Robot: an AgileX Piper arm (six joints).
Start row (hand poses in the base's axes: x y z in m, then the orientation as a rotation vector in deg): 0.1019 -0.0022 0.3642 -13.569 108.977 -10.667
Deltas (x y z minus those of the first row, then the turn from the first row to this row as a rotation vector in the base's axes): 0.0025 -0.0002 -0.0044 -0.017 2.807 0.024; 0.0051 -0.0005 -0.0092 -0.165 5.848 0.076; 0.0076 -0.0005 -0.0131 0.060 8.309 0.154; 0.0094 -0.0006 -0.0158 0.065 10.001 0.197; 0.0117 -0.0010 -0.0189 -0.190 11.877 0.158; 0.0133 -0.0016 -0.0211 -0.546 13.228 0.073; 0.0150 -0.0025 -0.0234 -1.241 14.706 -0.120; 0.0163 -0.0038 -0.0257 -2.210 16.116 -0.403; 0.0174 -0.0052 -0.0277 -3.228 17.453 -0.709; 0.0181 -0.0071 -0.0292 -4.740 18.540 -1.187; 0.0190 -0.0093 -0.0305 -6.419 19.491 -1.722; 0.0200 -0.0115 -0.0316 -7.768 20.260 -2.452; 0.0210 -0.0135 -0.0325 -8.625 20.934 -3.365; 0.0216 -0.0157 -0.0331 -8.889 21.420 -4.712
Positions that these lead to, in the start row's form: 0.1044 -0.0024 0.3598 -13.977 111.757 -10.419; 0.1070 -0.0027 0.3550 -14.535 114.756 -10.248; 0.1095 -0.0027 0.3511 -14.785 117.196 -9.742; 0.1113 -0.0028 0.3484 -15.050 118.866 -9.541; 0.1136 -0.0032 0.3453 -15.442 120.719 -9.633; 0.1152 -0.0038 0.3431 -15.791 122.053 -9.910; 0.1169 -0.0047 0.3408 -16.290 123.511 -10.589; 0.1182 -0.0060 0.3385 -16.888 124.896 -11.618; 0.1193 -0.0074 0.3365 -17.491 126.204 -12.728; 0.1200 -0.0093 0.3350 -18.242 127.245 -14.491; 0.1209 -0.0115 0.3337 -19.039 128.130 -16.488; 0.1219 -0.0137 0.3326 -19.378 128.876 -18.317; 0.1229 -0.0157 0.3317 -19.165 129.593 -19.793; 0.1235 -0.0179 0.3311 -18.055 130.238 -20.997
